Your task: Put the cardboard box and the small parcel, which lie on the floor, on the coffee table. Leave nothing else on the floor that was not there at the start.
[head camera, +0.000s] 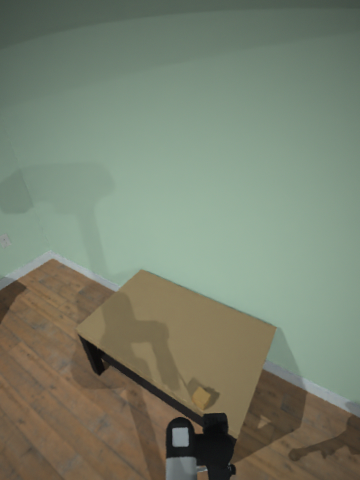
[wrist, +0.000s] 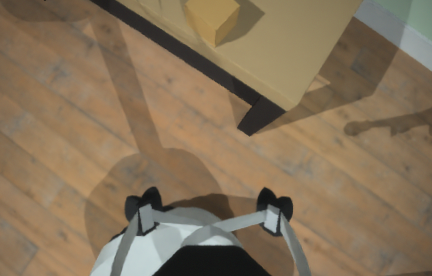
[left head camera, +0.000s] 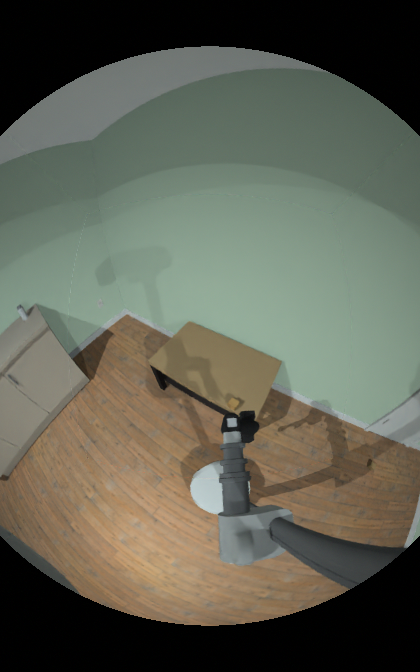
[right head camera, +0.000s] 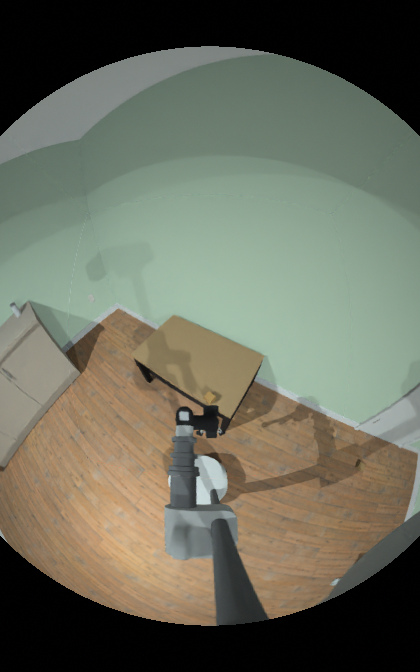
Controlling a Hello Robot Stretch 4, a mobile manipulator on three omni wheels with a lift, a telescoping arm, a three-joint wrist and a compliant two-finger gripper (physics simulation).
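Places are measured from the robot's base along level axes (x right, y ahead, z up), in millimetres.
Where they show: gripper, fingertip midpoint: (wrist: 209, 203).
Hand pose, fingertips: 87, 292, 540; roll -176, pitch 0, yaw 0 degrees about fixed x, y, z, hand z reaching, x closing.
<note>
After its pixels a point has its place, as x, y, z.
A small yellow-brown box (head camera: 201, 397) @(87, 534, 473) (left head camera: 233, 402) (right head camera: 210, 397) (wrist: 212, 17) @(88, 523, 473) rests on the coffee table (head camera: 220, 345) @(206, 788, 423) (left head camera: 235, 365) (right head camera: 215, 360) (wrist: 295, 60) @(216, 488, 423), close to its front edge and right corner. Whether it is the cardboard box or the small parcel I cannot tell. A second box or parcel cannot be made out in these views. My gripper (head camera: 217, 470) (right head camera: 210, 432) (wrist: 209, 203) @(87, 292, 540) is open, with its fingertips wide apart and nothing between them. It hangs in front of the table's near right corner, over the floor and my white base, apart from the small box.
A beige cabinet (left head camera: 42, 385) (right head camera: 35, 380) stands at the left. A white unit (left head camera: 400, 420) (right head camera: 395, 415) is at the right wall. A tiny dark item (left head camera: 369, 463) (right head camera: 358, 464) lies on the floor at the right. A small pale thing (right head camera: 335, 581) shows at the lower right.
</note>
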